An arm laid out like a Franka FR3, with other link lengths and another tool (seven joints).
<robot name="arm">
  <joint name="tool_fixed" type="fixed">
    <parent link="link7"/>
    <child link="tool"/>
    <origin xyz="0.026 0.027 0.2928" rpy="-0.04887 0 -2.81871"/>
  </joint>
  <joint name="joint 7" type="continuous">
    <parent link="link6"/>
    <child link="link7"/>
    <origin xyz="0 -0.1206 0" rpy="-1.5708 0 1.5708"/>
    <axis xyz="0 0 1"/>
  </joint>
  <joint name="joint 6" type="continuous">
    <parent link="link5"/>
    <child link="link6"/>
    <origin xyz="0 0 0" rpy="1.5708 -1.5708 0"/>
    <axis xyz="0 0 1"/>
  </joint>
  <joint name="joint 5" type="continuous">
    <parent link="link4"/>
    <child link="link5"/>
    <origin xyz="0.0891 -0.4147 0" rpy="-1.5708 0 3.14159"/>
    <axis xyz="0 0 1"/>
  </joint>
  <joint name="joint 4" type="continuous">
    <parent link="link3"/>
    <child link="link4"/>
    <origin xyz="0 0.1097 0" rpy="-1.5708 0 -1.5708"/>
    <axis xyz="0 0 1"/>
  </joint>
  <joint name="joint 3" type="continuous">
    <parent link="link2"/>
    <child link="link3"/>
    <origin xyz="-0.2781 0 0" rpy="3.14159 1.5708 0"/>
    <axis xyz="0 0 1"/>
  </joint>
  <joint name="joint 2" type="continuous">
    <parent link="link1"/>
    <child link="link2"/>
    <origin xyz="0 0 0" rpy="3.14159 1.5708 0"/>
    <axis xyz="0 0 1"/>
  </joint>
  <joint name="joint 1" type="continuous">
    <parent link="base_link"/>
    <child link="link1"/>
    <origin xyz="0 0 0.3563" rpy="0 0 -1.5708"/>
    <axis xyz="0 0 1"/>
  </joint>
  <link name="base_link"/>
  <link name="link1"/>
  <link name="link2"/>
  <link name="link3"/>
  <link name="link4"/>
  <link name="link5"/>
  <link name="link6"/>
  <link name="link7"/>
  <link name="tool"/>
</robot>
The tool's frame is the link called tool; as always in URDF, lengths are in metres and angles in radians. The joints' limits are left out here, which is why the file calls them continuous.
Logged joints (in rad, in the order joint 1, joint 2, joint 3, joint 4, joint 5, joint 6, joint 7), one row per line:
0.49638, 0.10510, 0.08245, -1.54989, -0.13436, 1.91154, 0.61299
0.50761, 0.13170, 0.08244, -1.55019, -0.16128, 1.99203, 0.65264
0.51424, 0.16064, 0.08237, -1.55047, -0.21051, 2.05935, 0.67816
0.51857, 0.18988, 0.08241, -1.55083, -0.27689, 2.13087, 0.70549
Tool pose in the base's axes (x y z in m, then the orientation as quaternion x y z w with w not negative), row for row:
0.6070, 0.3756, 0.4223, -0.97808, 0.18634, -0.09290, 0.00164
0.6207, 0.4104, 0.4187, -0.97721, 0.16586, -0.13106, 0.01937
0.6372, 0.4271, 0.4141, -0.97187, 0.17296, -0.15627, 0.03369
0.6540, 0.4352, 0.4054, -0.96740, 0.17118, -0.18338, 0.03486
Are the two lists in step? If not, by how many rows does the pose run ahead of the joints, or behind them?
The pose runs 1 row behind the joints: the pose in row i belongs to the joints in row i - 1.
